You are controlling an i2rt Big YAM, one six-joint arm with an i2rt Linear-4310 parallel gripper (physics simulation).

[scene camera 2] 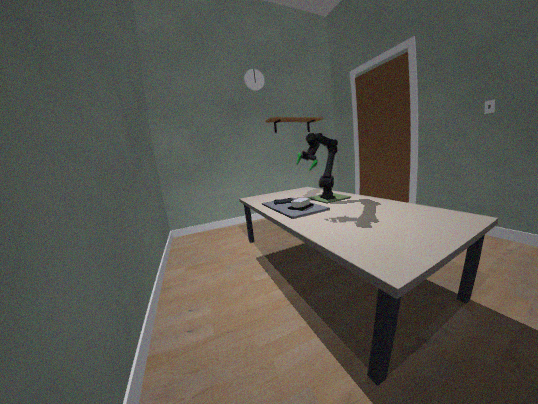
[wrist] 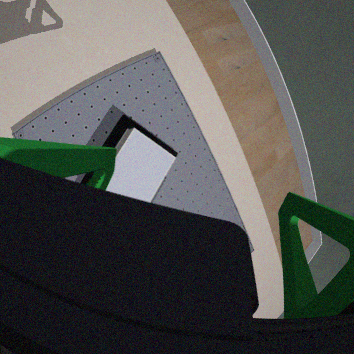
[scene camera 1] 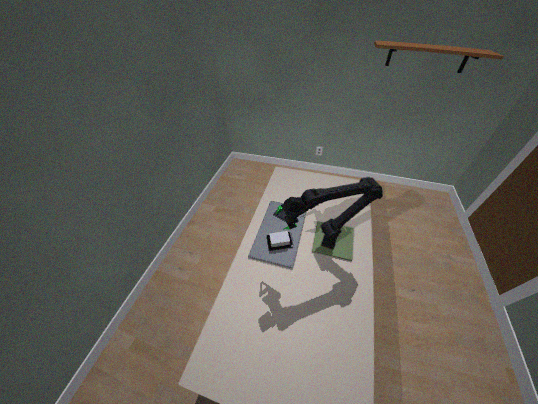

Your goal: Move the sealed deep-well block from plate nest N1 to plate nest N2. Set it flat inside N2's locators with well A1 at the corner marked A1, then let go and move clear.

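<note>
The sealed deep-well block, a box with a pale top, sits in a black nest on the grey perforated board. A second dark nest lies at the board's far end; the arm partly covers it in scene camera 1. No N1, N2 or A1 marks are legible. My gripper is open and empty, high above the board towards the second nest. In the wrist view its green fingers stand wide apart, and the dark gripper body hides part of the block.
The arm's base stands on a green plate beside the board on the pale table. A wall shelf hangs beyond the table. The arm's shadow falls across the table top.
</note>
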